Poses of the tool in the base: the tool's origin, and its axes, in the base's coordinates. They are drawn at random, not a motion.
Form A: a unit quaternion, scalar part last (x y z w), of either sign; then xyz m.
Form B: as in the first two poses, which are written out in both.
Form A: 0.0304, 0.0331, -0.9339, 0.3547, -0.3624, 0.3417, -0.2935
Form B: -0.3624, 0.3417, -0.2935, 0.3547, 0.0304, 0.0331, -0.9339
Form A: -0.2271, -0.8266, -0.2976, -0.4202, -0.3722, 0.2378, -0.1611
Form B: -0.3722, 0.2378, -0.1611, 0.4202, 0.2271, 0.8266, 0.2976
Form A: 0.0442, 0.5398, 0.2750, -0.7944, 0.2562, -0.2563, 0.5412
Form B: 0.2562, -0.2563, 0.5412, 0.7944, -0.0442, -0.5398, -0.2750
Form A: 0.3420, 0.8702, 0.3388, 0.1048, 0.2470, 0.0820, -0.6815
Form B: 0.2470, 0.0820, -0.6815, 0.1048, 0.3420, 0.8702, 0.3388
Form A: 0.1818, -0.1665, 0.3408, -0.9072, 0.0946, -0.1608, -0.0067
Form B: 0.0946, -0.1608, -0.0067, 0.9072, -0.1818, 0.1665, -0.3408
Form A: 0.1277, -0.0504, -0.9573, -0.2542, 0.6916, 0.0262, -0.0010
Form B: 0.6916, 0.0262, -0.0010, 0.2542, -0.1277, 0.0504, 0.9573
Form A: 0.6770, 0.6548, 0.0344, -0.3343, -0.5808, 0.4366, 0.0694
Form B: -0.5808, 0.4366, 0.0694, 0.3343, -0.6770, -0.6548, -0.0344
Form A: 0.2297, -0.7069, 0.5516, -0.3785, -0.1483, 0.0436, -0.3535
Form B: -0.1483, 0.0436, -0.3535, 0.3785, -0.2297, 0.7069, -0.5516
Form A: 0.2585, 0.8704, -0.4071, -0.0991, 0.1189, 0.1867, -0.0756
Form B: 0.1189, 0.1867, -0.0756, 0.0991, -0.2585, -0.8704, 0.4071
